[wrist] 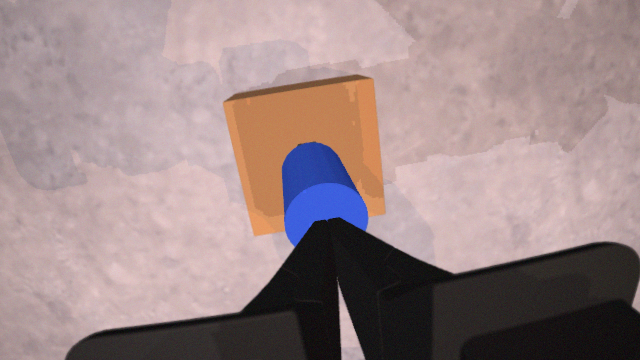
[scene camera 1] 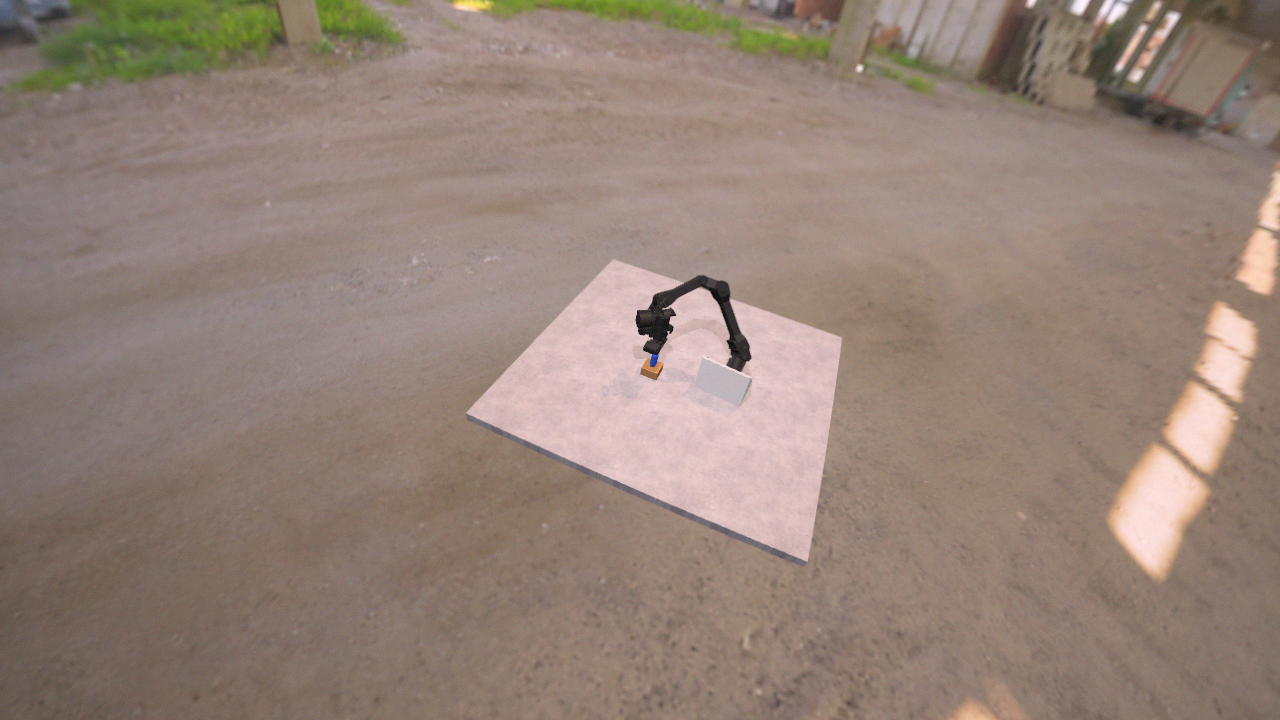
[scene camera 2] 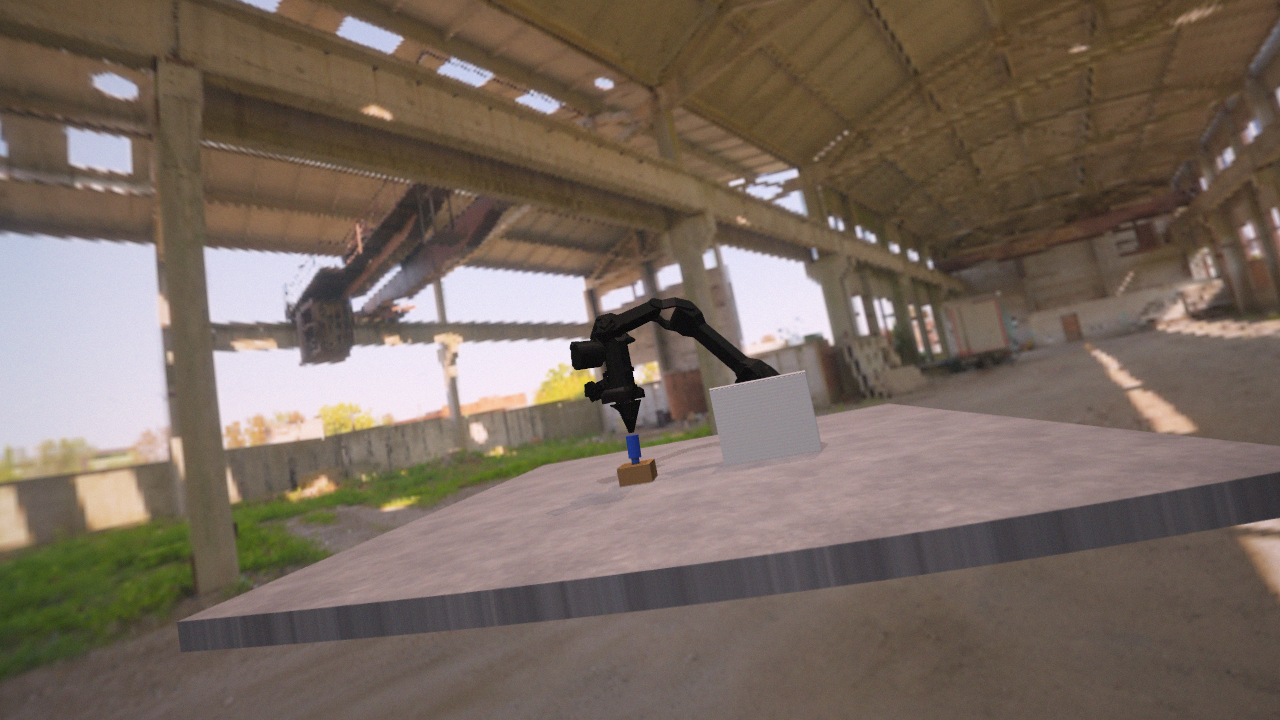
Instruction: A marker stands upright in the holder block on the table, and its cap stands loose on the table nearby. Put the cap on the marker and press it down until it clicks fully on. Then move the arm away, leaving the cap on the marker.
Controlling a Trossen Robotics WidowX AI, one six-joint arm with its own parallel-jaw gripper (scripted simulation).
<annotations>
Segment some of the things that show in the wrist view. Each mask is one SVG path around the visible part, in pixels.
The gripper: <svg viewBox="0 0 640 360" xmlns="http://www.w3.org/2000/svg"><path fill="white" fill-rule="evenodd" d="M65 360L342 360L339 283L365 360L640 360L640 312L632 307L640 280L640 258L632 247L605 241L454 274L414 258L340 217L313 222L297 246L280 266L275 276L240 312L173 322L168 321L157 324L105 329L90 334L88 337L78 341L67 352Z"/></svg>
A blue cap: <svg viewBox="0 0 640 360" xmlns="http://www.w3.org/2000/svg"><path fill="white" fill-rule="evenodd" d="M295 147L286 156L282 165L284 227L291 244L296 247L314 221L337 217L366 232L369 219L367 206L338 154L331 147L318 142L304 143Z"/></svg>
</annotations>
